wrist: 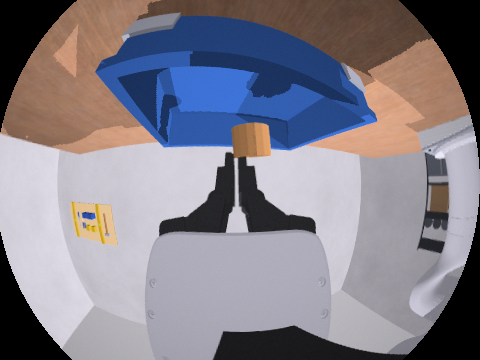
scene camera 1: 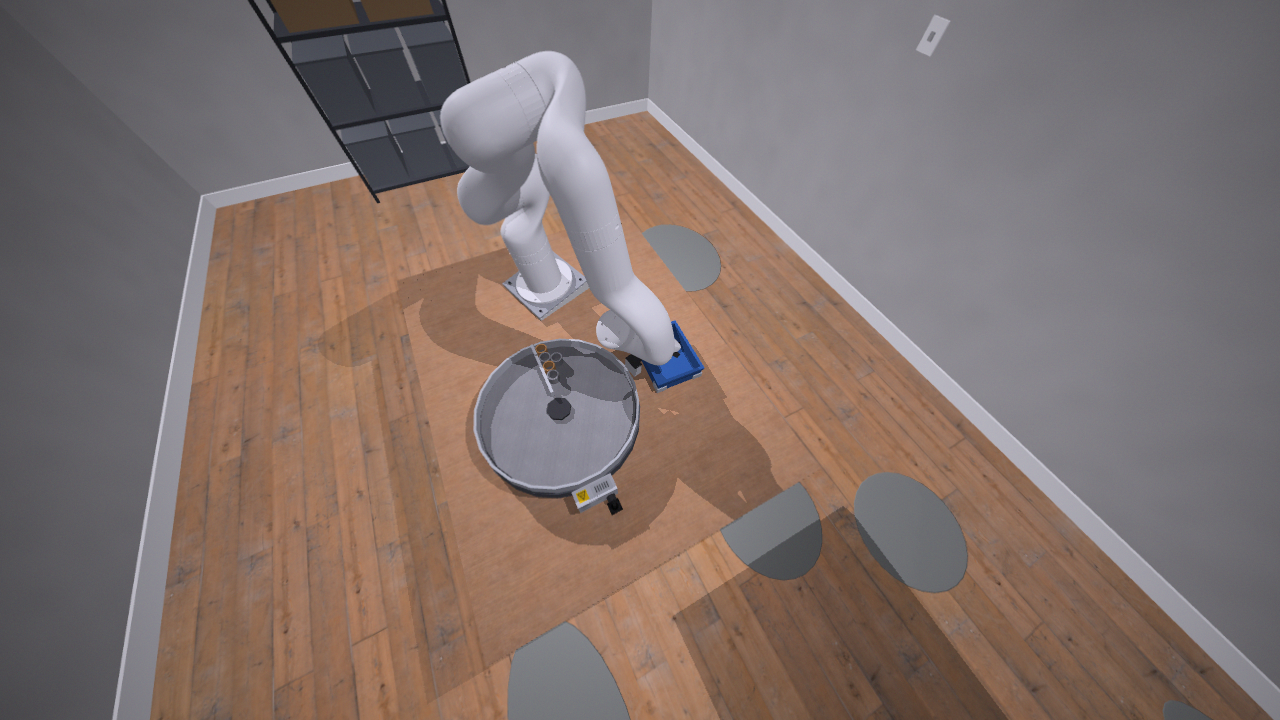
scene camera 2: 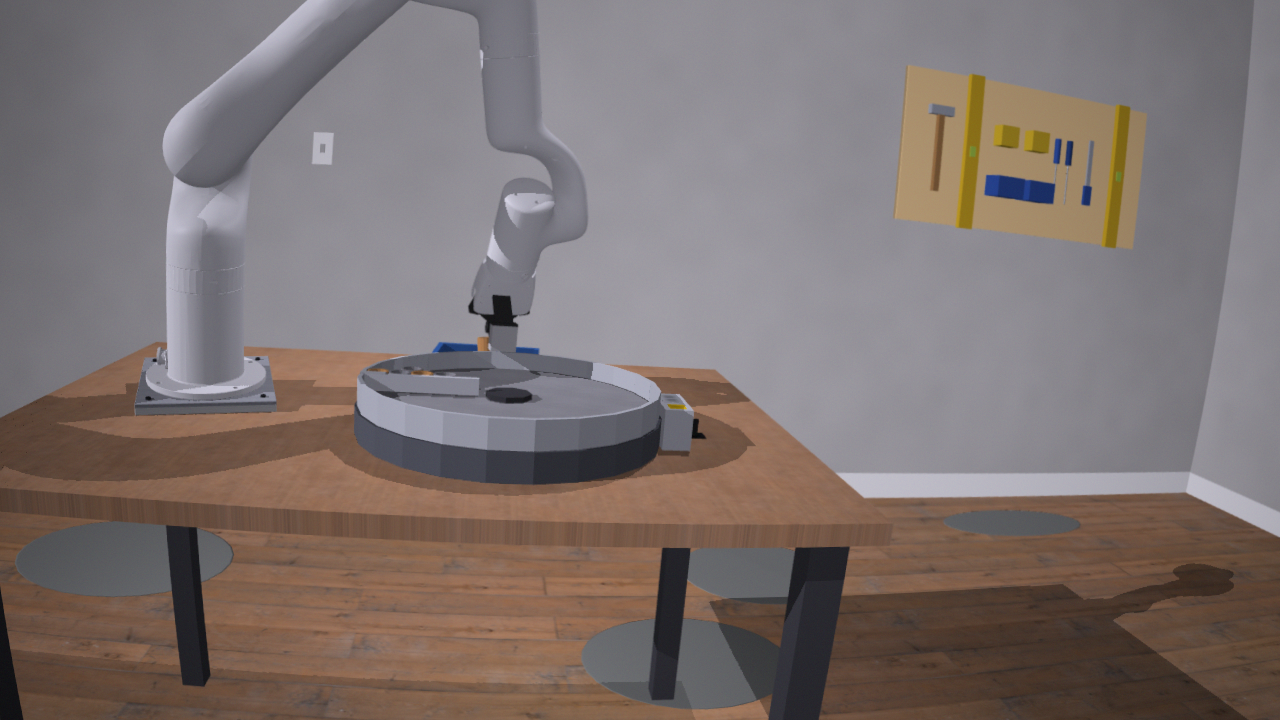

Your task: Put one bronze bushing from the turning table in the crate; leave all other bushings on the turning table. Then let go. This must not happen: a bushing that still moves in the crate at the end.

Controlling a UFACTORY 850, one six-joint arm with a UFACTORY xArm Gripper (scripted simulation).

The pictures show: the gripper and a turning table.
The gripper also shows in the wrist view.
